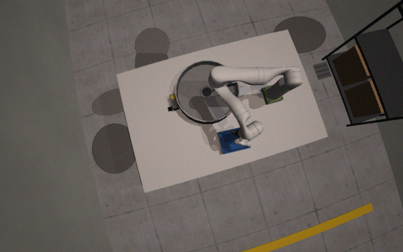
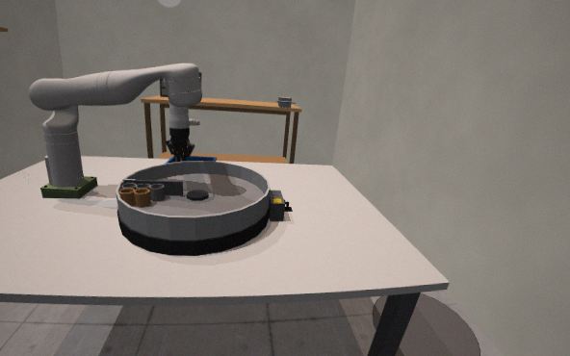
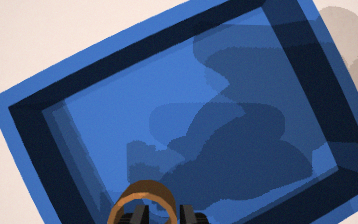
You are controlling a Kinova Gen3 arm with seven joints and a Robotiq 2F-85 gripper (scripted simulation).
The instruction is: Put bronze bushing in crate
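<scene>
My gripper is now 40 mm short of the blue crate, 30 mm to the right of it and 30 mm above it. Round my hand: round grey turning table 340 mm to the right, 100 mm ahead.
</scene>
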